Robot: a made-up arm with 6 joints.
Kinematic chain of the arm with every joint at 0, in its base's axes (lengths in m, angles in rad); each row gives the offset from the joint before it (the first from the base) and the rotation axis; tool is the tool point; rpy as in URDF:
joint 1: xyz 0 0 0.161 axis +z
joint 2: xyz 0 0 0 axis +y
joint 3: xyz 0.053 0 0.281 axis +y
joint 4: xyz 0.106 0 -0.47 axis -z
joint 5: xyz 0 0 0 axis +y
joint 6: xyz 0.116 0 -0.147 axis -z
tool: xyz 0 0 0 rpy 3.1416 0 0
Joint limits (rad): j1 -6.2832..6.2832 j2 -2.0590..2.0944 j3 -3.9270..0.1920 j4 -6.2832..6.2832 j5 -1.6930..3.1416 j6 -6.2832..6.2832
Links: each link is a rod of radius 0.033 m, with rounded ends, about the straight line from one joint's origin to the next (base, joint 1, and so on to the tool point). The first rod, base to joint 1, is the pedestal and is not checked.
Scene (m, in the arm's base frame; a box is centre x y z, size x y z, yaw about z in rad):
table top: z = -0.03
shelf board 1: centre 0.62 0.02 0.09 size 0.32 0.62 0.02 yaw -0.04
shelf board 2: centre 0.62 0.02 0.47 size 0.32 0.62 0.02 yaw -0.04
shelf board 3: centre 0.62 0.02 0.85 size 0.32 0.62 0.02 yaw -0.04
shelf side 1: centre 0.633 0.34 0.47 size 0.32 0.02 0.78 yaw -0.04
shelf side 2: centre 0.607 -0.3 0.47 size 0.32 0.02 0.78 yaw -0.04
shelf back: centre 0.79 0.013 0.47 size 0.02 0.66 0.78 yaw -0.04
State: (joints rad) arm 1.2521 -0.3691 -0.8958 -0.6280 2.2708 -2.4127
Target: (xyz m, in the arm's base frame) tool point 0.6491 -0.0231 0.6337
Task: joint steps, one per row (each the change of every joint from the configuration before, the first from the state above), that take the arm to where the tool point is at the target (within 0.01 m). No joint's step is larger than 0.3 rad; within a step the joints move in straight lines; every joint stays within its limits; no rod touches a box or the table.
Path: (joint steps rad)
1: -0.1870 -0.0382 -0.2141 -0.0906 -0.0823 0.0114
2: -0.1871 -0.0382 -0.2141 -0.0906 -0.0822 0.0114
3: -0.1870 -0.0383 -0.2141 -0.0906 -0.0823 0.0114
4: -0.2693 0.2772 -0.1841 -0.0906 -0.2653 -0.0171
5: -0.2692 0.2772 -0.1841 -0.0906 -0.2652 -0.0171

